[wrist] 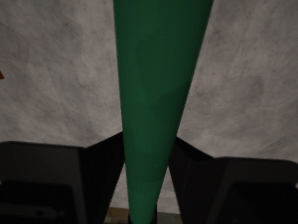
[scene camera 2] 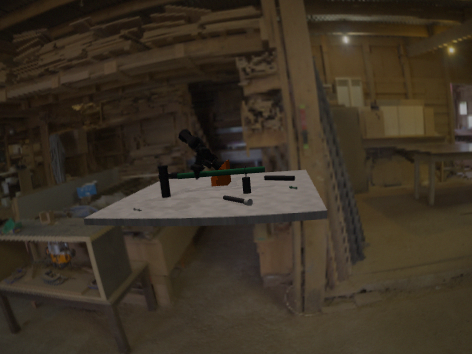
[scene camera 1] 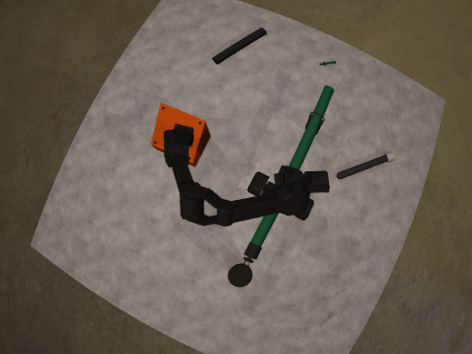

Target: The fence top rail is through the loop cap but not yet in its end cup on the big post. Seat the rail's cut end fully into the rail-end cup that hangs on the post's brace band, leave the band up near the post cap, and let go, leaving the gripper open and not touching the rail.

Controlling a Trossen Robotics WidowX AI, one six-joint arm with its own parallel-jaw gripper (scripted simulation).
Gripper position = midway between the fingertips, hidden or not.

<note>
I see my gripper (scene camera 1: 275, 205) and a green top rail (scene camera 1: 307, 139).
The green top rail shows as well in the wrist view (wrist: 157, 55). My gripper also shows in the wrist view (wrist: 147, 134).
</note>
